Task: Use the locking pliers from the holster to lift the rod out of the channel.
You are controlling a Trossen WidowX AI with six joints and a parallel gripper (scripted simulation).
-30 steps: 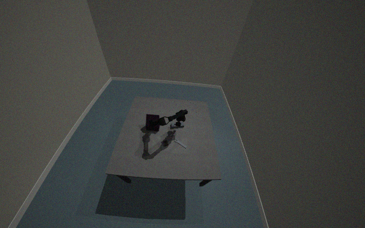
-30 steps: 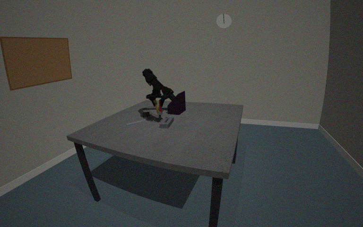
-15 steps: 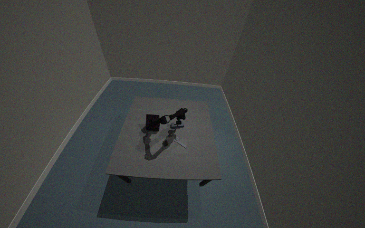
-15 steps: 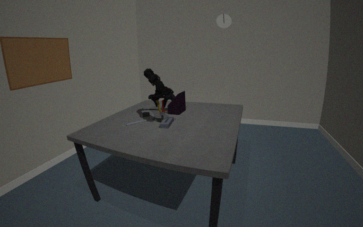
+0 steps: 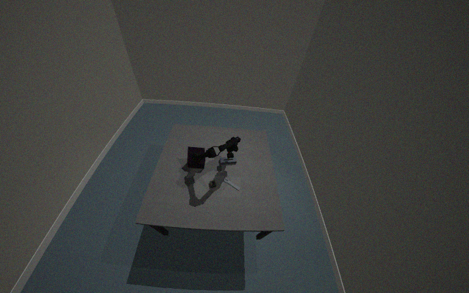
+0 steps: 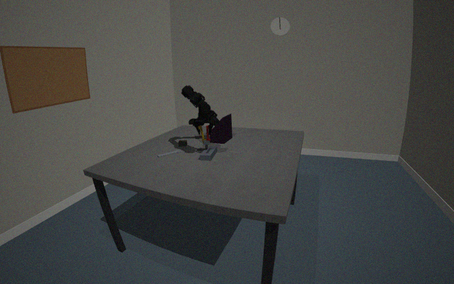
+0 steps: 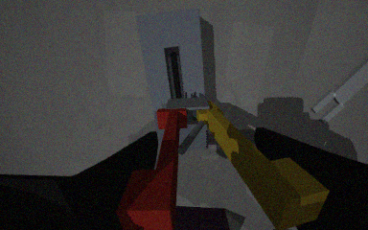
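Right now my gripper tip is 12 cm above the channel block and 2 cm to the right of it. From my gripper tip the other things lie so: yellow handle 2 cm to the right; holster block 25 cm to the right, 18 cm behind, 13 cm below.
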